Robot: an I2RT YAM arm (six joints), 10 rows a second.
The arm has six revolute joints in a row. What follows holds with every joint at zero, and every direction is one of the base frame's. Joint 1 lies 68 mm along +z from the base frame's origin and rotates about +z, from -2.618 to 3.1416 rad. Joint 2 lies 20 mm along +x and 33.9 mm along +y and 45.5 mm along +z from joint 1 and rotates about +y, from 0 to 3.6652 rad. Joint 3 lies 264 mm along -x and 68.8 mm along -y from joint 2 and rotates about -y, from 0 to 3.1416 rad. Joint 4 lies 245 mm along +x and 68.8 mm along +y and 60 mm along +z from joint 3 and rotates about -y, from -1.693 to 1.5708 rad. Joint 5 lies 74 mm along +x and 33.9 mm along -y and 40.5 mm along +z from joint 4 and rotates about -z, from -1.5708 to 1.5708 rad. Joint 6 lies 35.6 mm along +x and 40.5 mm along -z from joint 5 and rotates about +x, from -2.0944 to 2.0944 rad. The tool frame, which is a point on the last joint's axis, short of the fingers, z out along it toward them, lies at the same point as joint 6; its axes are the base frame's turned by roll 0, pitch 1.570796 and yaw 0 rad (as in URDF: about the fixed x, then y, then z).
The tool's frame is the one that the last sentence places.
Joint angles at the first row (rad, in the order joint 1, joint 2, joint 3, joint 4, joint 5, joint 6):
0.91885, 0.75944, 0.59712, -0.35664, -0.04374, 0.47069
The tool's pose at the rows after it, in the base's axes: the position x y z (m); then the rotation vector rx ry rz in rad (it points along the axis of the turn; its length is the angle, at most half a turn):
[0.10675 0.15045 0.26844 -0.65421 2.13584 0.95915]
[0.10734 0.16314 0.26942 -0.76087 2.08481 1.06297]
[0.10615 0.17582 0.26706 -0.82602 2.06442 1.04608]
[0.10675 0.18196 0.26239 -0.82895 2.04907 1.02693]
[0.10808 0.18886 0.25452 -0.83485 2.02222 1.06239]
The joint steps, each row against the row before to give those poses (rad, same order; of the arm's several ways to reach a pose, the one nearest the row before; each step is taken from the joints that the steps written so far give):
0.00265, 0.04923, 0.04105, 0.01367, -0.12384, -0.04560
0.02033, 0.04619, 0.00313, 0.07737, -0.09317, -0.02420
0.04487, 0.05014, 0.01003, 0.03404, 0.02242, -0.03122
0.01879, 0.02528, -0.01205, 0.04559, 0.03097, -0.00649
0.00974, 0.03079, -0.03065, 0.08994, -0.01311, 0.00792

